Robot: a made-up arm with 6 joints.
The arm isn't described. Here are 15 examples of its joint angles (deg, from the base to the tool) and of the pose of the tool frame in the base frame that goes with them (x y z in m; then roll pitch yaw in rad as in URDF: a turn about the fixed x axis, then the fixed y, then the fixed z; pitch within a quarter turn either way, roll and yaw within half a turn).
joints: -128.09 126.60 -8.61 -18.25 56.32 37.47
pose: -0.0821 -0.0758 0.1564 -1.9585 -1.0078 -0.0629
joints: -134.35 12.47 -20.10 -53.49 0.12 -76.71
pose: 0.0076 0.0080 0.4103 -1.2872 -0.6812 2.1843
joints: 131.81 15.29 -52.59 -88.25 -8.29 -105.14
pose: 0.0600 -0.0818 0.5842 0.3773 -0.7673 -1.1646
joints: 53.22 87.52 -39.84 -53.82 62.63 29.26
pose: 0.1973 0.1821 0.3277 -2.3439 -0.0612 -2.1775
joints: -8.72 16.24 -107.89 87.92 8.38 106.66
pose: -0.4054 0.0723 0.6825 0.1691 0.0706 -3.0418
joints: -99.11 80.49 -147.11 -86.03 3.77 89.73
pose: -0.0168 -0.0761 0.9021 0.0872 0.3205 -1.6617
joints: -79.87 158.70 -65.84 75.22 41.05 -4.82
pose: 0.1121 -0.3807 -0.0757 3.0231 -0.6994 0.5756
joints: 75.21 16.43 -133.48 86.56 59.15 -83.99
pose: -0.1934 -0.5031 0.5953 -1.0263 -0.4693 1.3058
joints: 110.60 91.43 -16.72 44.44 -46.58 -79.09
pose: -0.0500 0.2316 0.2550 -2.1026 0.4110 -0.4832
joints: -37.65 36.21 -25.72 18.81 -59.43 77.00
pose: 0.0349 -0.0509 0.4888 0.6822 -0.1875 0.6957
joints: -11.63 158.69 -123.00 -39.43 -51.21 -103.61
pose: 0.6804 -0.1055 0.1522 -1.2805 -0.8072 -1.4569
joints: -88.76 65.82 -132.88 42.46 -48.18 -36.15
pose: -0.0357 0.0625 0.8777 0.5536 -0.3336 -1.6251
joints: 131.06 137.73 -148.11 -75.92 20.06 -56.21
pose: -0.4084 0.5035 0.5033 -1.3576 -0.6487 0.2423
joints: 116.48 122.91 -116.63 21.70 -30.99 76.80
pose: -0.2542 0.5395 0.5134 1.0857 -0.1763 -2.8032
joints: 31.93 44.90 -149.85 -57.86 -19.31 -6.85
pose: -0.3371 -0.1875 0.7975 0.3945 -0.4603 -0.7172
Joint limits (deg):
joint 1: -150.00..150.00
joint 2: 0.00..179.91
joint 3: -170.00..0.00
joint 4: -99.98..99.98
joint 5: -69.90..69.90
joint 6: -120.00..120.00
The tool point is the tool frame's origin. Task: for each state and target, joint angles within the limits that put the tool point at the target. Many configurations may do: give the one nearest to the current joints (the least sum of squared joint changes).
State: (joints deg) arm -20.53 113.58 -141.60 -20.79 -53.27 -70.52
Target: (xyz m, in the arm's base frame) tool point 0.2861 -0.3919 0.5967
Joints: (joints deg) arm -56.21 107.07 -101.47 -19.74 -59.01 -70.52
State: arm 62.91 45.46 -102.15 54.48 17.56 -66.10
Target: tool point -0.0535 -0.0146 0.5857
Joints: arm 53.80 24.79 -56.27 55.42 37.82 -66.10
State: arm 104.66 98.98 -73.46 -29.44 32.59 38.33
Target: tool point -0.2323 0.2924 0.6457
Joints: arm 130.60 87.36 -97.64 -28.67 25.07 38.33
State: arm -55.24 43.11 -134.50 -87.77 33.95 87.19
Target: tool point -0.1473 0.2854 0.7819
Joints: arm -69.76 36.12 -125.02 -86.29 35.31 87.19
